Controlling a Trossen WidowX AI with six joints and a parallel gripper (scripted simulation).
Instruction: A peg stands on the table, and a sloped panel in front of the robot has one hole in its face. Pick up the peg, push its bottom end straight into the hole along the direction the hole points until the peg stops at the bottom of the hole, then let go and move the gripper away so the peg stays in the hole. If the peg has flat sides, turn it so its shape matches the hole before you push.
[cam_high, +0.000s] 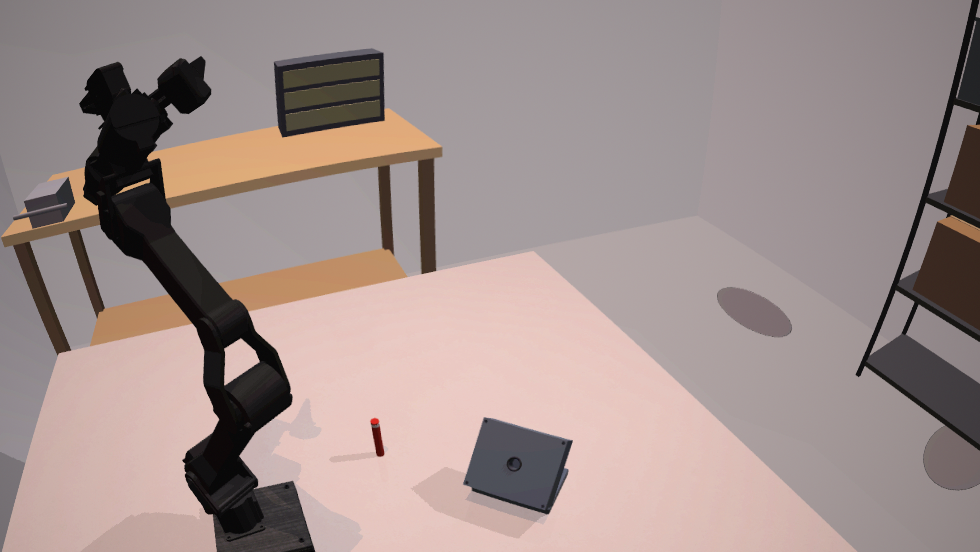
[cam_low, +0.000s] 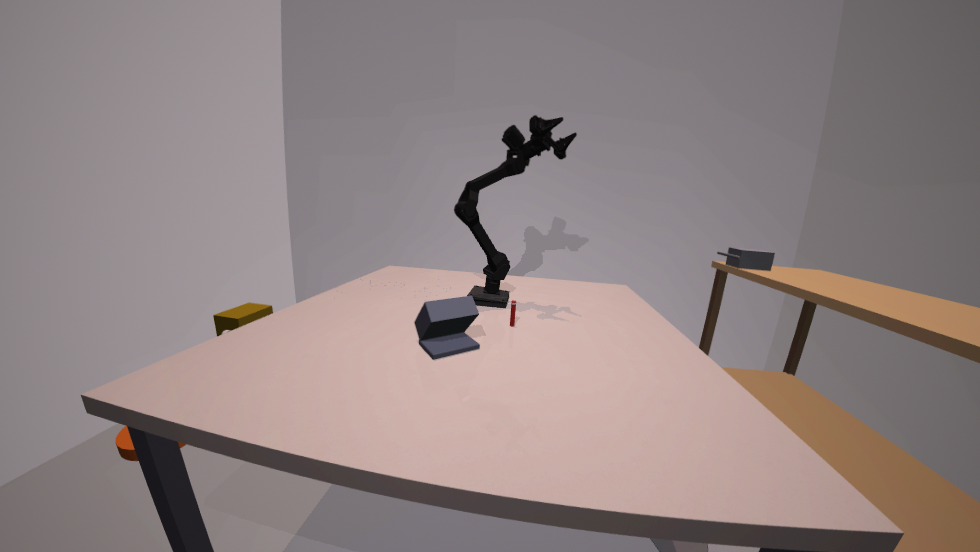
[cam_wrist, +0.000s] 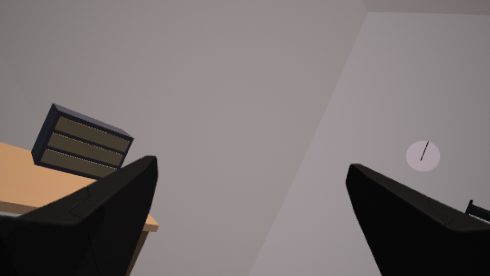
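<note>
The red round peg lies 58 cm below my gripper tip, 18 cm ahead of it and 16 cm to the right of it. Round my gripper tip: grey sloped panel 57 cm below, 35 cm to the right, 32 cm ahead.
</note>
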